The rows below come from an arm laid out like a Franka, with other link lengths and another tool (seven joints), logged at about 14 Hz.
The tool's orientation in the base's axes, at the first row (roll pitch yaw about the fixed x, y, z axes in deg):
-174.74 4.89 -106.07
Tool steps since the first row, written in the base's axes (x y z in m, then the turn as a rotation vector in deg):
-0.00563 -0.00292 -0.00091 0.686 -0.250 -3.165
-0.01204 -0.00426 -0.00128 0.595 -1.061 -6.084
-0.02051 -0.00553 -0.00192 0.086 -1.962 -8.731
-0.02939 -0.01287 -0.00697 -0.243 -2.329 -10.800
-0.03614 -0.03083 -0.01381 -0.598 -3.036 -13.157
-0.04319 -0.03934 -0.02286 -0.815 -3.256 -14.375
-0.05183 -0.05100 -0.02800 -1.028 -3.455 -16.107
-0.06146 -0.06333 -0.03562 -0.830 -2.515 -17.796
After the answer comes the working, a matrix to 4 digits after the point.
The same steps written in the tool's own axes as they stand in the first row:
0.00443 0.00463 0.00011 0.320 -0.437 3.203
0.00751 0.01041 -0.00031 1.370 -0.313 6.043
0.01111 0.01819 -0.00069 2.599 0.160 8.562
0.02102 0.02505 0.00291 3.217 0.559 10.557
0.04066 0.02704 0.00794 4.193 0.913 12.817
0.05153 0.03218 0.01565 4.568 1.169 13.988
0.06551 0.03760 0.01913 4.964 1.474 15.672
0.08062 0.04400 0.02492 4.154 1.706 17.423

The tool's axes in the first row as the columns of a matrix, in the base's axes (rounded; the answer above uses it unrounded):
-0.2758 -0.9547 0.1116
-0.9574 0.2832 0.0562
-0.0852 -0.0913 -0.9922

